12 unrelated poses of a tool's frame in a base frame.
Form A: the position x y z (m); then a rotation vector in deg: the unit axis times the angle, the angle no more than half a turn.
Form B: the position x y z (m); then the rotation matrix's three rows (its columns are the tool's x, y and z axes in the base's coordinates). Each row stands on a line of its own. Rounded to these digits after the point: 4 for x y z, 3 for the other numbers.
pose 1, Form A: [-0.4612 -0.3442 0.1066 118.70 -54.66 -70.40]
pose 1, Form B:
-0.4612 -0.3442 0.1066
0.332 -0.297 -0.895
-0.794 -0.601 -0.095
-0.510 0.742 -0.435

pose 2, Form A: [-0.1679 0.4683 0.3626 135.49 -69.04 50.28]
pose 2, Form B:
-0.1679 0.4683 0.3626
0.448 -0.814 0.369
-0.601 -0.580 -0.550
0.662 0.024 -0.749

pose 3, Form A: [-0.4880 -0.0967 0.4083 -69.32 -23.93 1.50]
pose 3, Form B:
-0.4880 -0.0967 0.4083
0.924 0.200 -0.326
0.240 0.362 0.901
0.299 -0.910 0.287

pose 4, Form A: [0.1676 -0.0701 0.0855 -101.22 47.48 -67.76]
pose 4, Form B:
0.1676 -0.0701 0.0855
0.338 -0.072 0.938
-0.857 -0.435 0.276
0.388 -0.898 -0.209

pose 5, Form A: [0.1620 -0.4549 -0.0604 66.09 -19.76 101.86]
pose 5, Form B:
0.1620 -0.4549 -0.0604
-0.099 -0.828 0.553
0.561 -0.505 -0.656
0.822 0.245 0.514

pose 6, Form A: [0.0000 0.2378 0.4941 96.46 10.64 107.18]
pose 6, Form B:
0.0000 0.2378 0.4941
-0.007 -0.340 0.940
0.519 -0.805 -0.288
0.855 0.486 0.182

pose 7, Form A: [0.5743 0.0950 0.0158 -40.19 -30.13 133.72]
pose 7, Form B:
0.5743 0.0950 0.0158
-0.655 -0.459 -0.601
0.672 -0.717 -0.185
-0.346 -0.525 0.778

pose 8, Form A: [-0.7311 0.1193 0.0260 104.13 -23.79 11.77]
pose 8, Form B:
-0.7311 0.1193 0.0260
0.921 -0.383 -0.073
-0.174 -0.236 -0.956
0.349 0.893 -0.284

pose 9, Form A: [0.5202 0.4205 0.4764 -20.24 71.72 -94.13]
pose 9, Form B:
0.5202 0.4205 0.4764
-0.458 0.527 0.715
-0.830 0.035 -0.557
-0.319 -0.849 0.422

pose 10, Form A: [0.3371 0.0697 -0.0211 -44.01 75.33 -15.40]
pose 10, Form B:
0.3371 0.0697 -0.0211
0.265 -0.238 0.934
-0.586 0.730 0.352
-0.766 -0.641 0.054

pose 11, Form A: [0.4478 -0.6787 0.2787 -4.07 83.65 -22.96]
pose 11, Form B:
0.4478 -0.6787 0.2787
0.057 0.221 0.974
-0.307 0.932 -0.194
-0.950 -0.287 0.121

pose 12, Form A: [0.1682 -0.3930 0.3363 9.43 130.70 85.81]
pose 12, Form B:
0.1682 -0.3930 0.3363
-0.911 -0.121 0.394
0.314 0.417 0.853
-0.268 0.901 -0.342

